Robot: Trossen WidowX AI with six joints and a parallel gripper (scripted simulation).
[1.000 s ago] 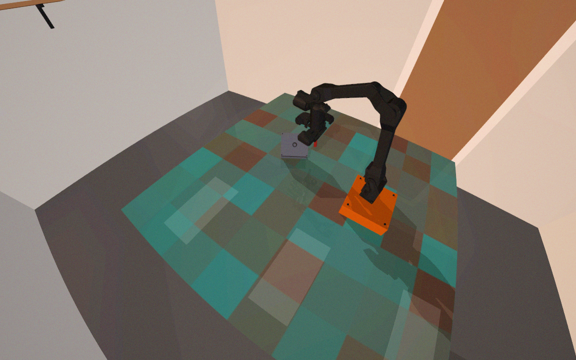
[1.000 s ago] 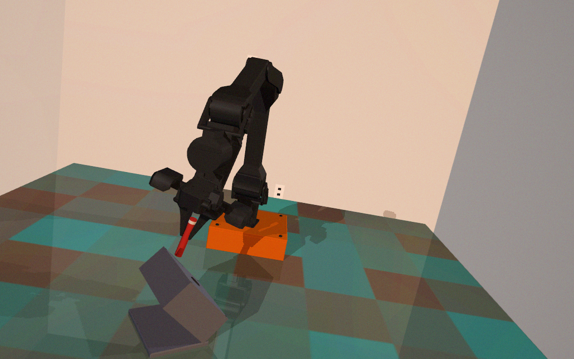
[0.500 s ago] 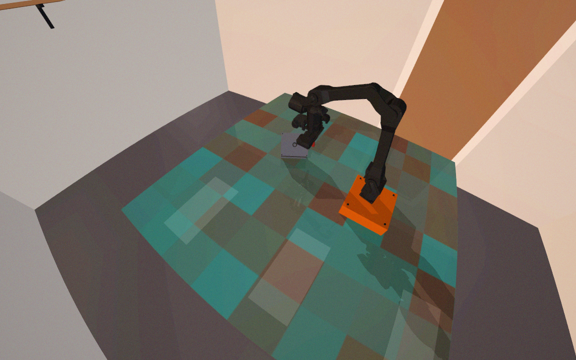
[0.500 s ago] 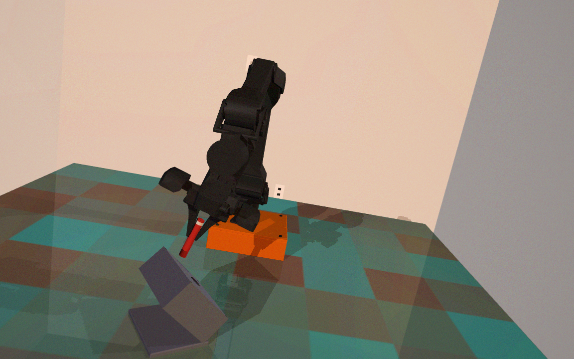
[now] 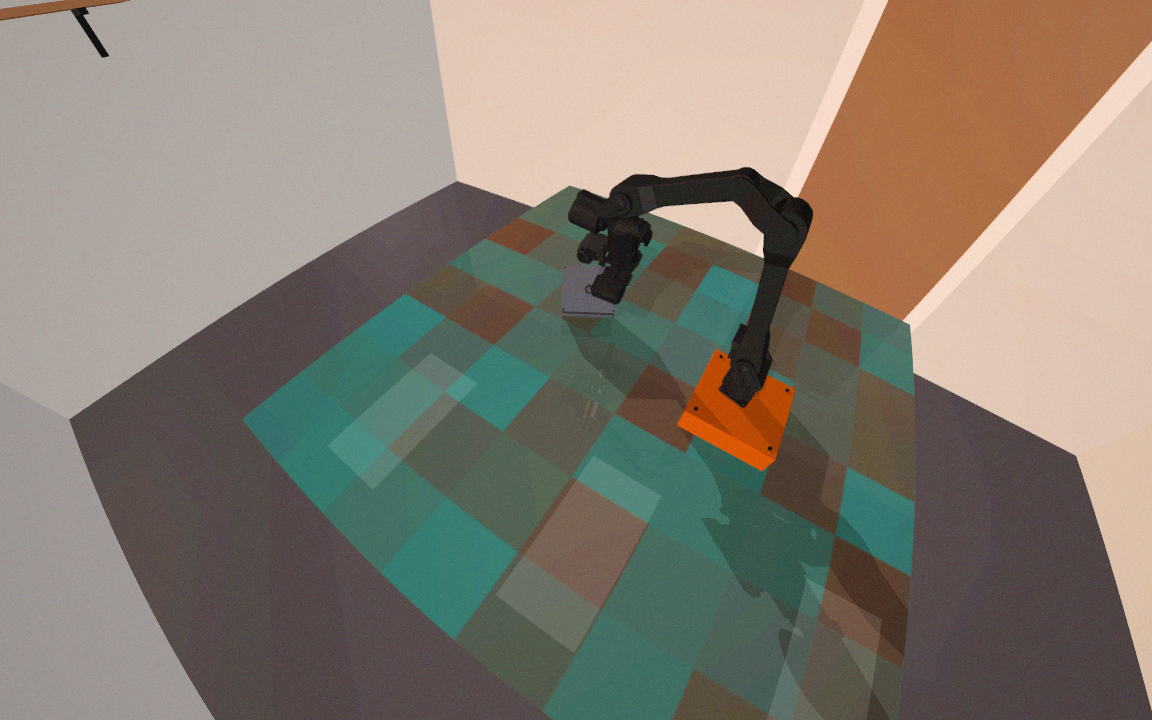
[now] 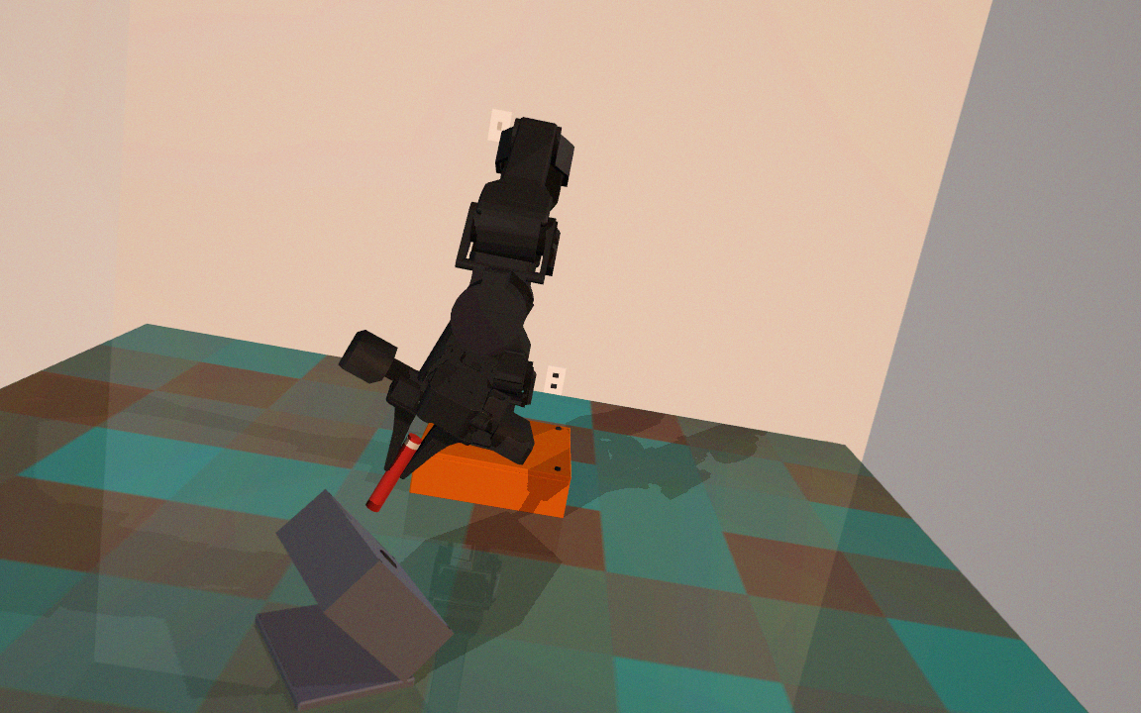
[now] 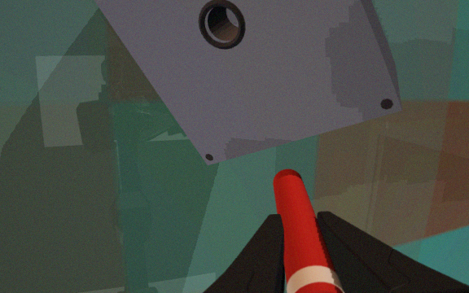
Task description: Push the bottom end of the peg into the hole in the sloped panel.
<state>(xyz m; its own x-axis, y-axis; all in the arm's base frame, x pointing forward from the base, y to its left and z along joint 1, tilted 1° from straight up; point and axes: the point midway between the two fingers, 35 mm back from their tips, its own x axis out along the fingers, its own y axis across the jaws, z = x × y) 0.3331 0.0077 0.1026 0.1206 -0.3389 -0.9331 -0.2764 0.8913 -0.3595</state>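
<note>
My gripper tip is now 7 cm short of the hole, 3 cm to the right of it and 5 cm above it. The rest, counted from my gripper tip: grey sloped panel (8 cm ahead, 2 cm to the left, 7 cm below); then flat foot plate (10 cm ahead, 13 cm below); then red round peg (1 cm to the left, 2 cm above).
</note>
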